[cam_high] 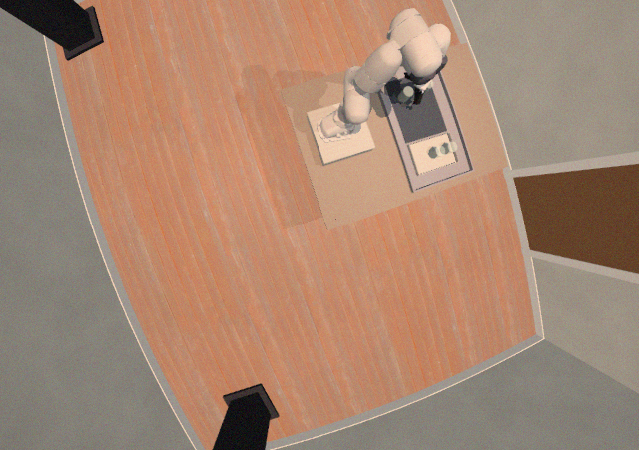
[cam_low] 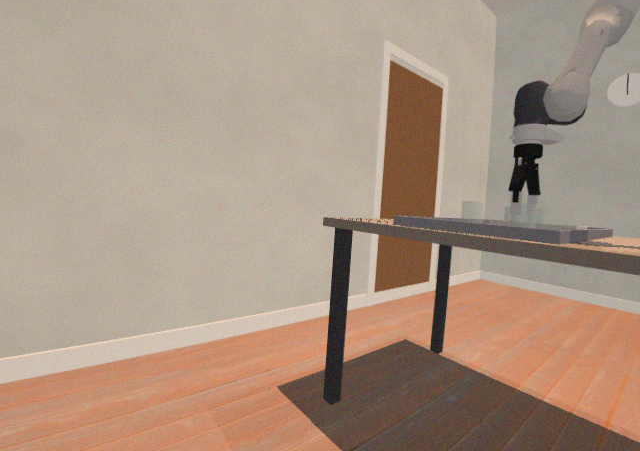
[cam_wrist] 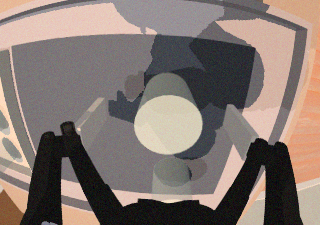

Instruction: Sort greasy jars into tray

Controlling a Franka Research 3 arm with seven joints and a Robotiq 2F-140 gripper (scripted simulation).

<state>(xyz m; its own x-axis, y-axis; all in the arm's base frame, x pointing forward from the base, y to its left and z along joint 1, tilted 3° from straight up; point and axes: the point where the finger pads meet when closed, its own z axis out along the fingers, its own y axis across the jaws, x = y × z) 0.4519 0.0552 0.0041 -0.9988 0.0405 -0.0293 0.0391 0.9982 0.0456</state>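
My gripper is now 80 mm to the left of the grey drying mat, 70 mm short of it and 70 mm above it. The rest, counted from my hand: tray (400 mm to the right, 60 mm below, 50 mm ahead).
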